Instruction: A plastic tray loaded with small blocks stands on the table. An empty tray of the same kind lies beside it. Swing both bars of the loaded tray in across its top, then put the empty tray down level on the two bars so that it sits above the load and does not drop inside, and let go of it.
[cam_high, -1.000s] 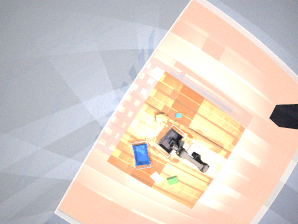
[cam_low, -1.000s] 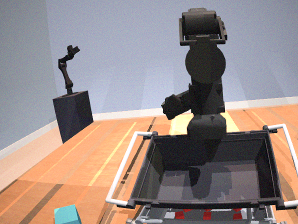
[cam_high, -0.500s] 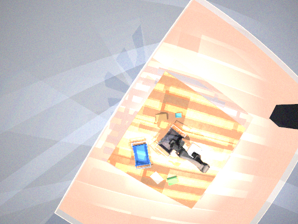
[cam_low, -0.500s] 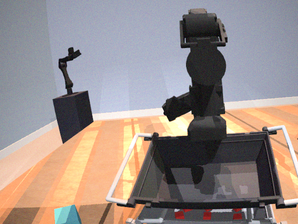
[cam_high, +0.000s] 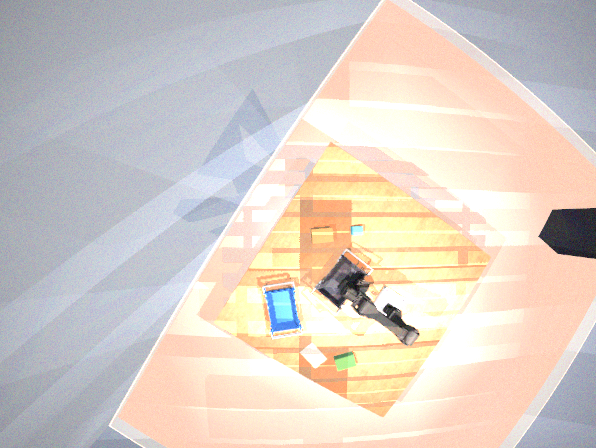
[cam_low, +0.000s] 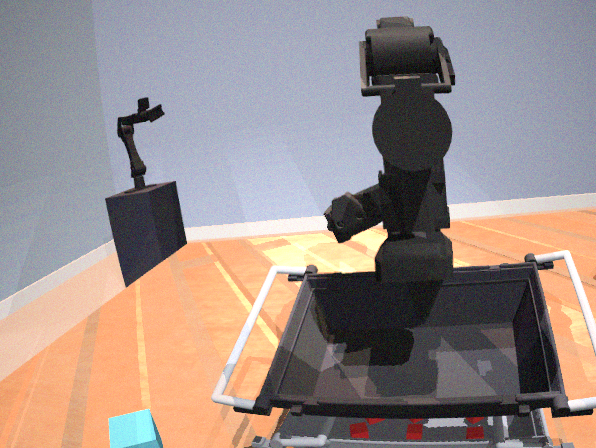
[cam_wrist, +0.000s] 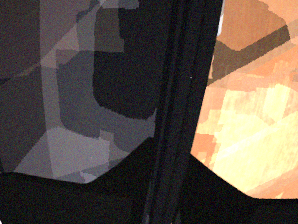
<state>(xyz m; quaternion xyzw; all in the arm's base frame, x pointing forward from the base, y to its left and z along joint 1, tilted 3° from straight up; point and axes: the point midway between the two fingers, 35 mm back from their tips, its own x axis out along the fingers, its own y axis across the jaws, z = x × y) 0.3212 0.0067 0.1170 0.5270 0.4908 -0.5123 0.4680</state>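
My gripper tip is 7 cm short of the dark tray, 1 cm to the left of it and 1 cm below it. Also, from my gripper tip: cyan cube (29 cm to the right, 13 cm ahead, 9 cm below); tan block (28 cm ahead, 16 cm to the right, 8 cm below); green block (41 cm to the left, 28 cm behind, 9 cm below).
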